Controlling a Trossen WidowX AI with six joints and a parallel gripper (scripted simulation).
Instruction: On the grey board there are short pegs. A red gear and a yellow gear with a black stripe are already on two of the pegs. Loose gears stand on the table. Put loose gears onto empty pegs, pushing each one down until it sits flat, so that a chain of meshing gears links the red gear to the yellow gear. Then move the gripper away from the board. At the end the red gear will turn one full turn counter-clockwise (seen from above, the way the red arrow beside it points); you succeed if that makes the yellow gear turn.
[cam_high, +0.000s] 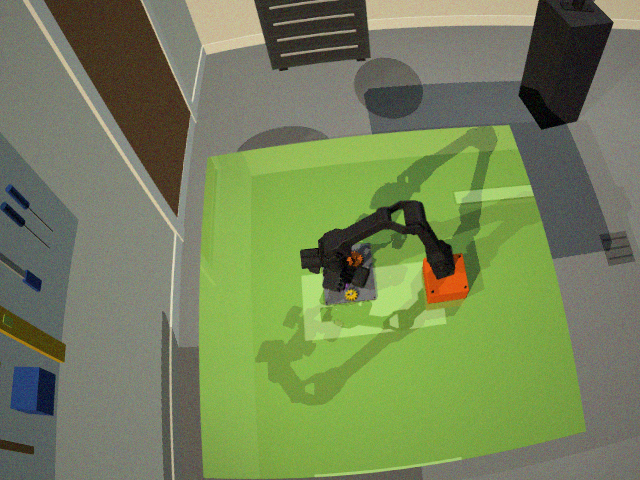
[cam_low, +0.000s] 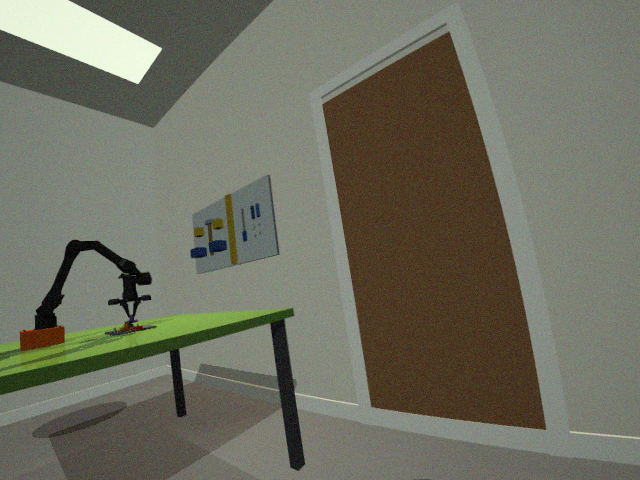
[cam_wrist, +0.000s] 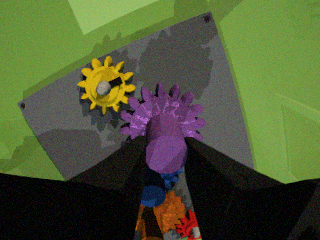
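My gripper tip is 20 mm past the yellow gear, 40 mm to the right of it and 40 mm above it. The rest, counted from my gripper tip: purple gear (10 mm below); board (30 mm behind, 40 mm to the right, 60 mm below); blue gear (30 mm behind, 40 mm to the right, 40 mm below).
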